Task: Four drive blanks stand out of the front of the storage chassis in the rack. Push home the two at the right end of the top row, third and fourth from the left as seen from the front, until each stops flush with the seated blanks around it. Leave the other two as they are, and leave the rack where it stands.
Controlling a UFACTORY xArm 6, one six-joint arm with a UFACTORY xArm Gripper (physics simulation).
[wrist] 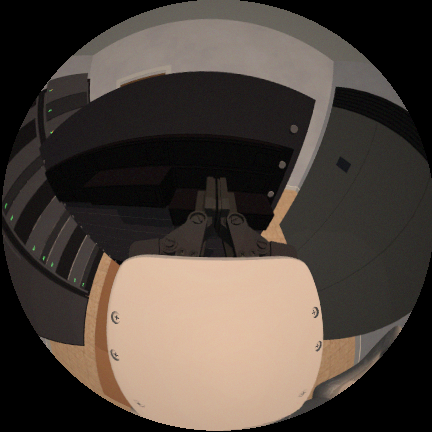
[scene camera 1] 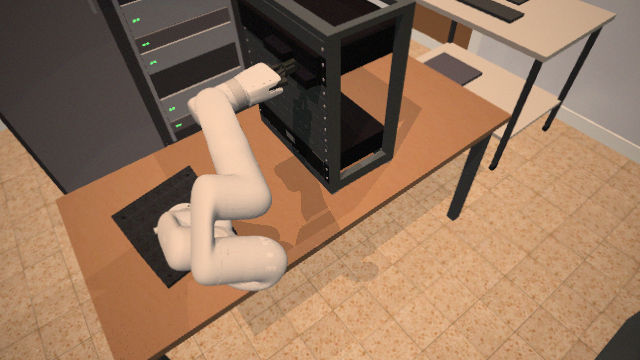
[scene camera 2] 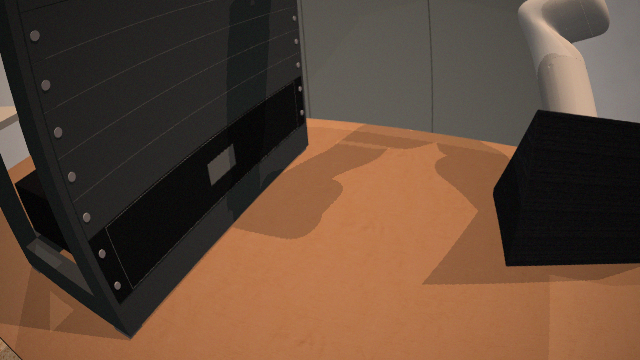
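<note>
The storage chassis is dark and sits high in the rack. Dark drive blanks stand out of its front. One protruding group is left of my gripper, and another stands around and to the right of the fingers. The dark faces blend, so separate blanks and rows are hard to tell. My gripper is shut and empty, with its fingertips at the right-hand group. Contact is not clear. The chassis front and gripper do not show in scene camera 2.
The rack stands on the brown table. A plain dark panel is above the chassis. A server cabinet with green lights is left of the rack. The arm's black base block stands on the table. A pale side table is beyond.
</note>
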